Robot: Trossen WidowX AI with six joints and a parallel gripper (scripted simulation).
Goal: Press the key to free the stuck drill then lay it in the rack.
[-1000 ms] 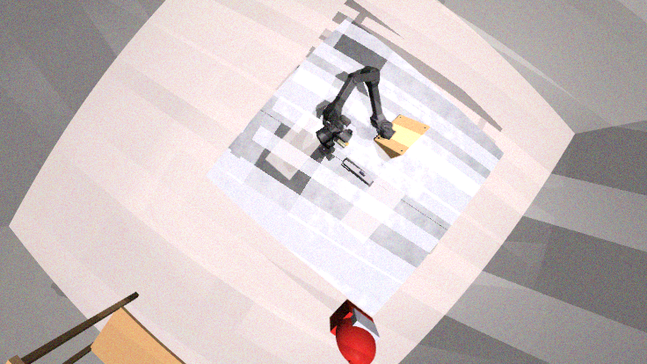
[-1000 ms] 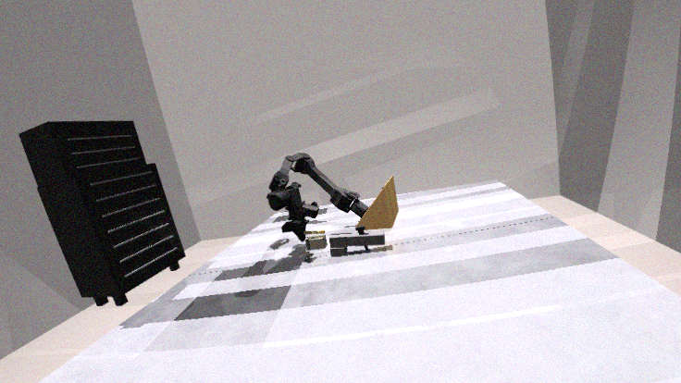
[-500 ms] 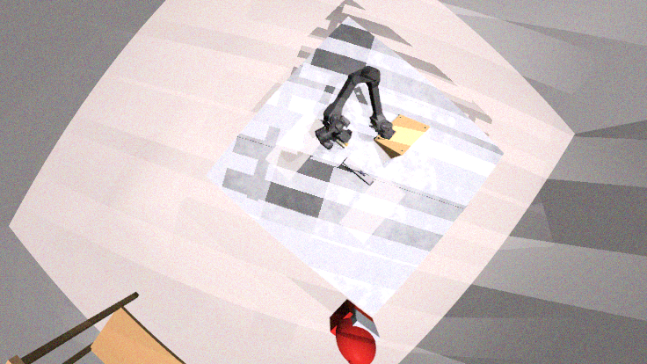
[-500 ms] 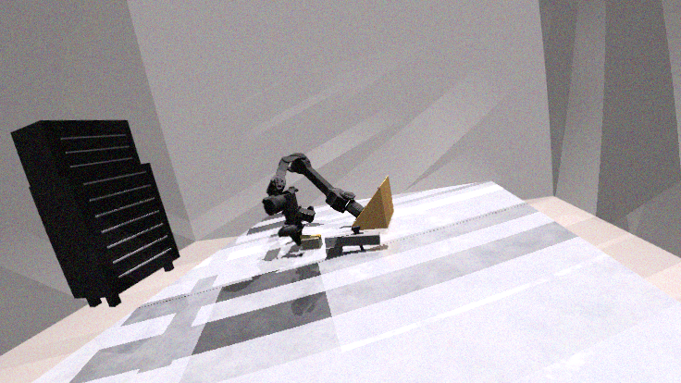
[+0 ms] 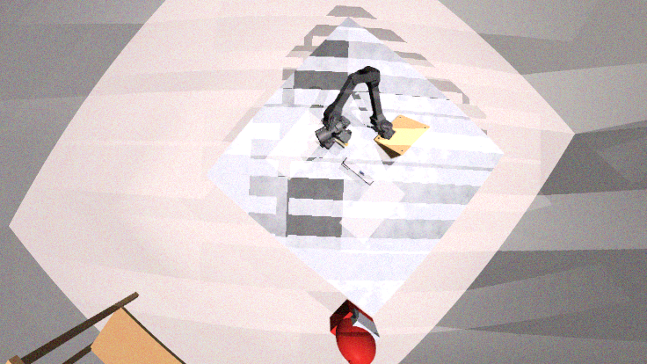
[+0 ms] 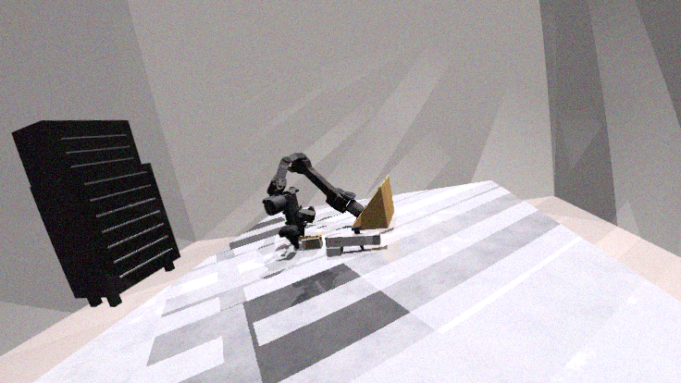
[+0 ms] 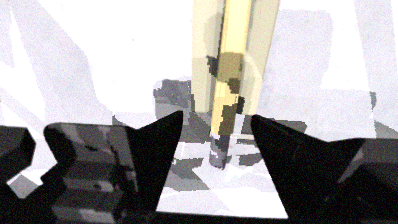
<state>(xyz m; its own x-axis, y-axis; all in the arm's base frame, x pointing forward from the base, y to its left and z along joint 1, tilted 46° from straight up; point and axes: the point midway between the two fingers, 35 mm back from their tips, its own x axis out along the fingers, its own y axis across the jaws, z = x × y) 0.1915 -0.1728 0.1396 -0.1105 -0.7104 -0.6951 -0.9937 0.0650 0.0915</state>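
My gripper tip is 40 mm to the right of the drill and 30 mm below it. From my gripper tip the other things lie so: dark key (70 mm ahead, 240 mm to the left, 40 mm above); then olive block (50 mm to the left, 10 mm above).
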